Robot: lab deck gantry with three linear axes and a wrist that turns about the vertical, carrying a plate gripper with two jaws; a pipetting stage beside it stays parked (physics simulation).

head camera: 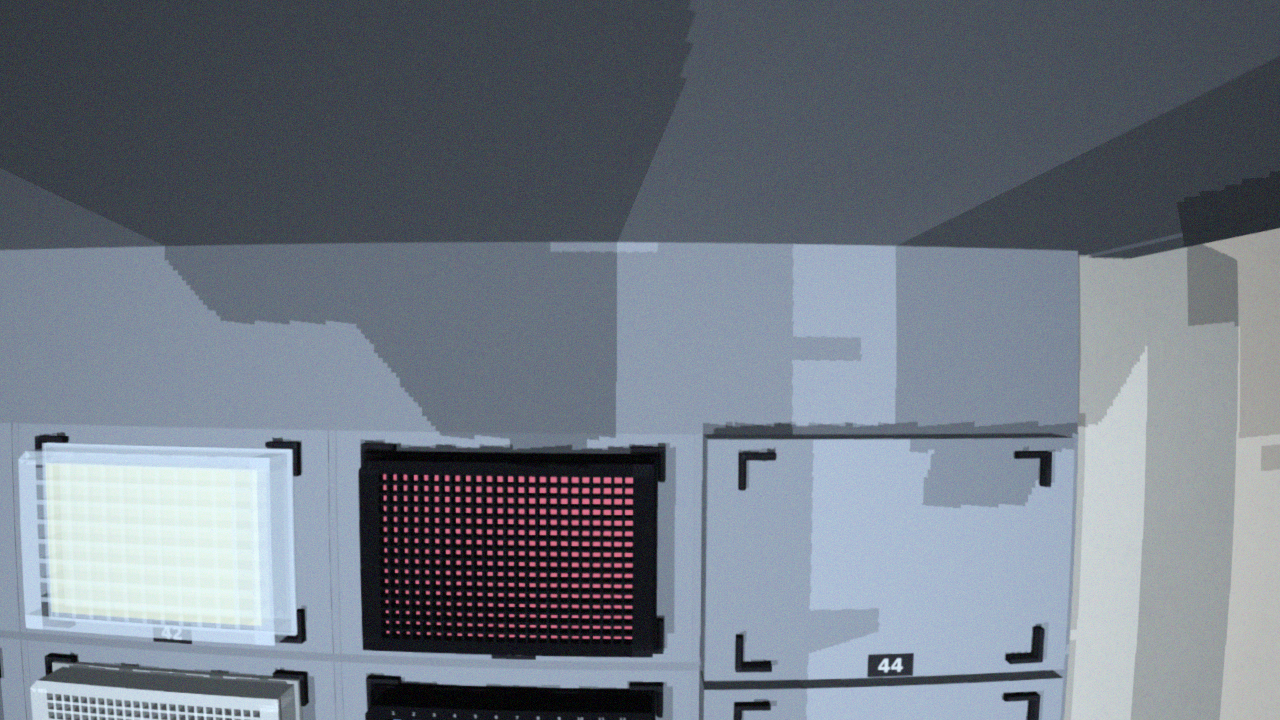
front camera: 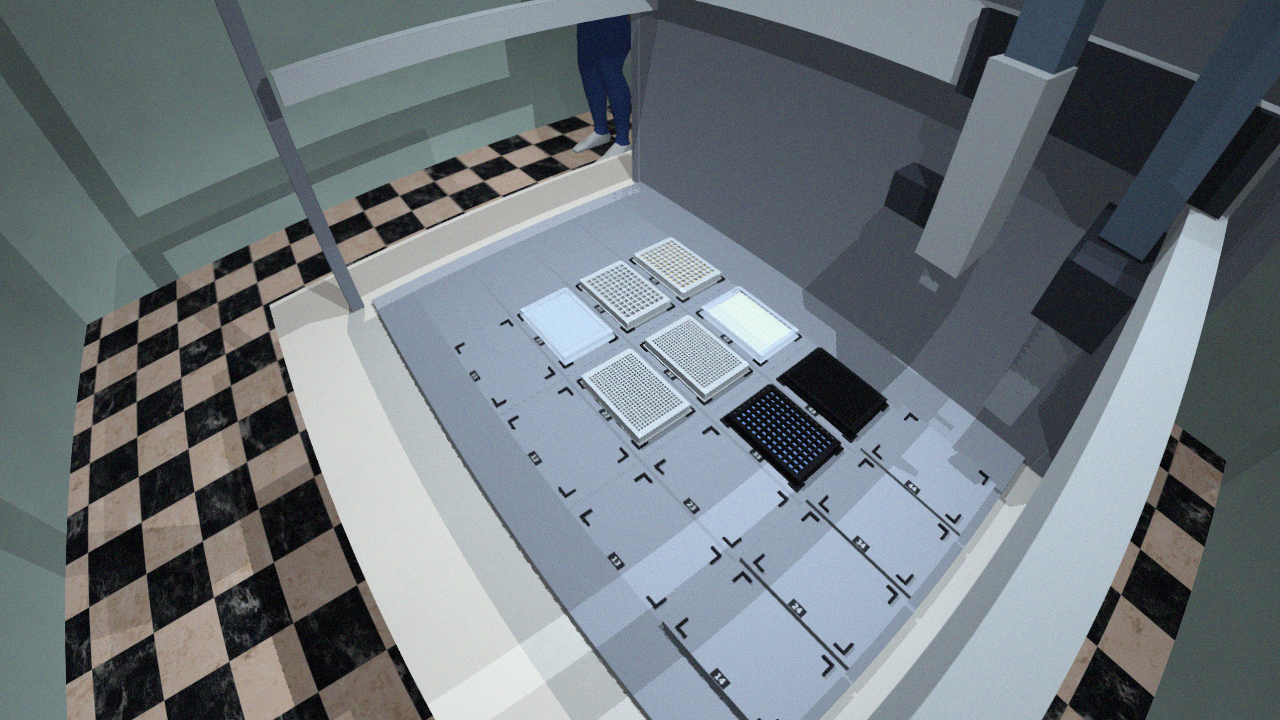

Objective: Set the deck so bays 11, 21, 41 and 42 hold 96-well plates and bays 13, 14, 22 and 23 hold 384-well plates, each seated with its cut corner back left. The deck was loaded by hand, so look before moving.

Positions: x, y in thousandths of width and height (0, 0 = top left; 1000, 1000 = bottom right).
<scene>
My gripper shows in the front camera view (794, 540); in the head camera view it is out of frame. A pale yellow plate shows in the head camera view (139, 753) and in the front camera view (589, 455). A pale blue plate shows in the front camera view (439, 447); in the head camera view it is out of frame.
</scene>
